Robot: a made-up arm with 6 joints.
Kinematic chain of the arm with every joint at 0, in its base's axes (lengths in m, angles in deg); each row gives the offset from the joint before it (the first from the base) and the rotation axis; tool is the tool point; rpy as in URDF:
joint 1: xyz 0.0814 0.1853 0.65 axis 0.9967 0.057 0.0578
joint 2: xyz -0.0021 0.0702 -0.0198 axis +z
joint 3: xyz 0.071 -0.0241 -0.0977 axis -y
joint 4: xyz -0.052 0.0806 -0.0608 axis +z
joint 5: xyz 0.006 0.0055 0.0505 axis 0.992 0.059 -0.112
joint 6: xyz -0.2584 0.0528 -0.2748 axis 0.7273 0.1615 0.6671
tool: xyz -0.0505 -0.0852 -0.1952 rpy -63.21 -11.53 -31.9
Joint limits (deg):
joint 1: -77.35..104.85
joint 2: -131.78..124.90
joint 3: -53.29..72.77
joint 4: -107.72..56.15
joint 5: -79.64..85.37
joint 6: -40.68..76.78
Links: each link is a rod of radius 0.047 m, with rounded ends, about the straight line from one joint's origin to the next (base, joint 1, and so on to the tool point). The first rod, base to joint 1, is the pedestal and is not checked.
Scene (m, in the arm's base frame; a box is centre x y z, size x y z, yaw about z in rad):
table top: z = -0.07
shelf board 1: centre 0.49 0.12 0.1 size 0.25 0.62 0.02 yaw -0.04
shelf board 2: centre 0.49 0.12 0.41 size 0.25 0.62 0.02 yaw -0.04
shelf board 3: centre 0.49 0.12 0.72 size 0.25 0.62 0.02 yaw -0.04
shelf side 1: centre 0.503 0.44 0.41 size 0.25 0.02 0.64 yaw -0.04
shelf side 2: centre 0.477 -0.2 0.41 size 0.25 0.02 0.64 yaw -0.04
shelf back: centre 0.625 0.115 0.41 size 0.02 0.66 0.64 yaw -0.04
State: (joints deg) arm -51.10 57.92 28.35 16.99 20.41 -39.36
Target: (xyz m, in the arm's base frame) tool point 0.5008 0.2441 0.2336
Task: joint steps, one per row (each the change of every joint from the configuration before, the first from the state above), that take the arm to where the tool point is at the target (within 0.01 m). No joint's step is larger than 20 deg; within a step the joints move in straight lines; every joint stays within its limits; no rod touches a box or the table.
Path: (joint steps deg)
1: 17.67 -1.66 -5.61 -1.21 -12.08 -0.19
2: 17.67 -1.66 -5.60 -1.20 -12.09 -0.19
3: 17.66 -1.66 -5.61 -1.21 -12.08 -0.19
4: 17.67 -1.66 -5.61 -1.20 -12.09 -0.18
5: 17.67 -1.66 -5.60 -1.21 -12.08 -0.19
6: 17.67 -1.66 -5.61 -1.20 -12.09 -0.19
7: 17.66 -1.67 -5.61 -1.21 -12.08 -0.19
8: -18.66 7.16 7.83 7.98 6.72 0.00
9: -18.66 7.16 7.83 7.98 6.71 0.00
10: -18.66 7.16 7.84 7.97 6.72 0.00
11: -18.66 7.16 7.83 7.98 6.72 0.00

